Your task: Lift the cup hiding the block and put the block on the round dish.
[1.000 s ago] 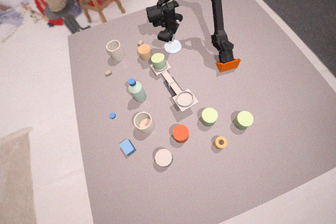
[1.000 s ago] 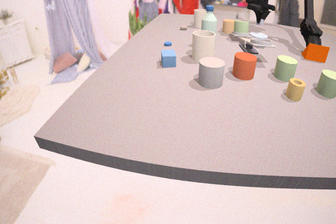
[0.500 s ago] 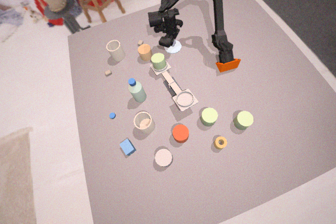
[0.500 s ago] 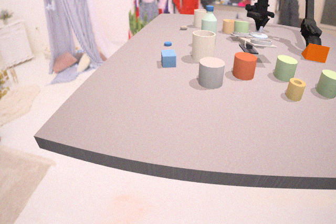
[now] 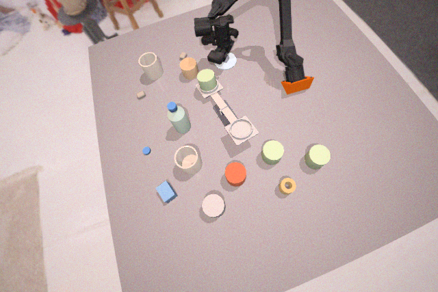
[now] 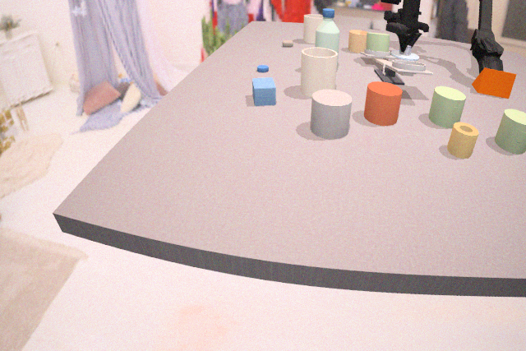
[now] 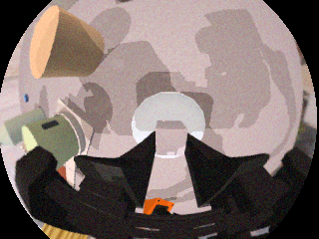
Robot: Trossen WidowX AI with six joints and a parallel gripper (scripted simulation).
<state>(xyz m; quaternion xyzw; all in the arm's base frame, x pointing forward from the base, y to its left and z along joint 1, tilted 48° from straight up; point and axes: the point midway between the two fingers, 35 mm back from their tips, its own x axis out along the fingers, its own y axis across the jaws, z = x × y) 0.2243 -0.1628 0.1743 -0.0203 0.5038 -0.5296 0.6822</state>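
My gripper tip is now 1 cm below the pale lavender block. Also, from my gripper tip: peach cylinder: 18 cm ahead, 2 cm above, 1 cm to the left; then round pale blue dish: 1 cm below; then bottle: 27 cm ahead, 25 cm to the left, 10 cm above.
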